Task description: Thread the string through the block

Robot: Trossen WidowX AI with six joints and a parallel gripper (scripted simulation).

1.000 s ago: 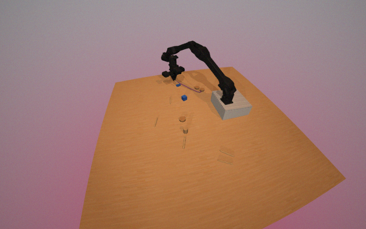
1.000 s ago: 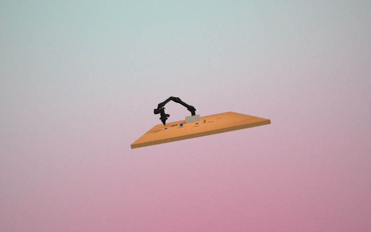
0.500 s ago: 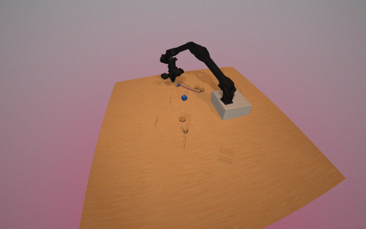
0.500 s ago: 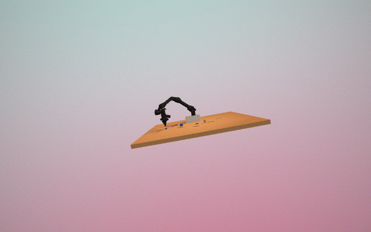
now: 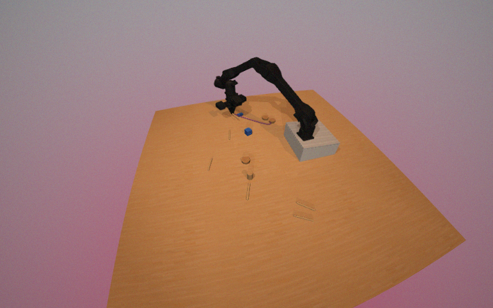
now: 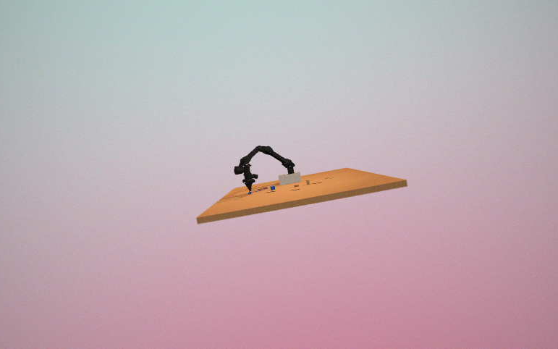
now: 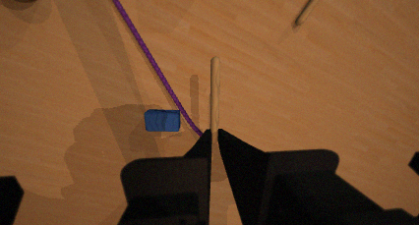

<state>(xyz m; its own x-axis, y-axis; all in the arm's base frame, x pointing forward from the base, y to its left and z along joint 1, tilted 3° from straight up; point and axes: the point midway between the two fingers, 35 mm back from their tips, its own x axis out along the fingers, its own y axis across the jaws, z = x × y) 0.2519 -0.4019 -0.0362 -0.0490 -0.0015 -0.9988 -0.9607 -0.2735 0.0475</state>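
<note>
Right now the blue block is 4 cm behind my gripper tip, 19 cm to the left of it and 2 cm below it. Also, from my gripper tip: small wooden cylinder (6 cm ahead, 48 cm to the left, 1 cm below); then thin stick (1 cm to the left).
</note>
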